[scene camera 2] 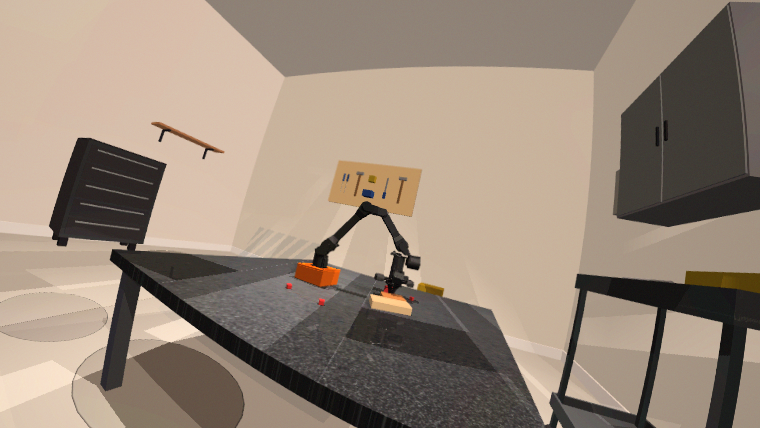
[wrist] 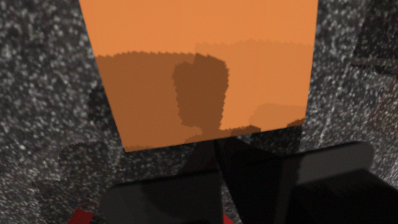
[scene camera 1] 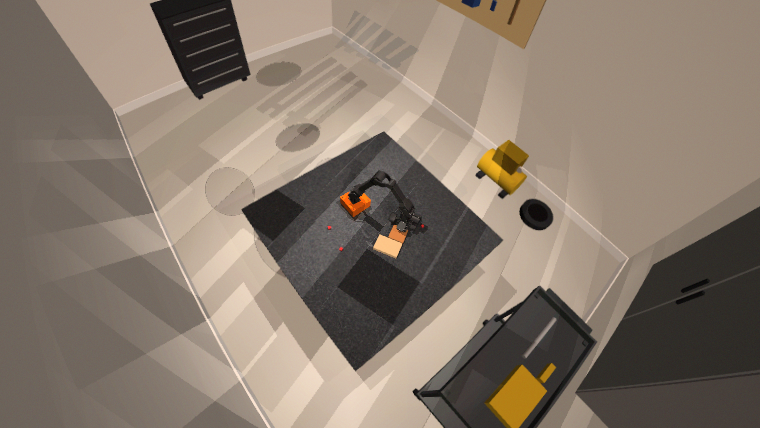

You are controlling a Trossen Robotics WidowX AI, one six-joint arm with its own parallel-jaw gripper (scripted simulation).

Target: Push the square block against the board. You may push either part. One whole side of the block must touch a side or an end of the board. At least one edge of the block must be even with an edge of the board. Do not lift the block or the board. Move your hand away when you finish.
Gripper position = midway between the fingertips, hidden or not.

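Through the wrist view I see my gripper [wrist: 210, 135], and the same view shows me a square block [wrist: 170, 79].
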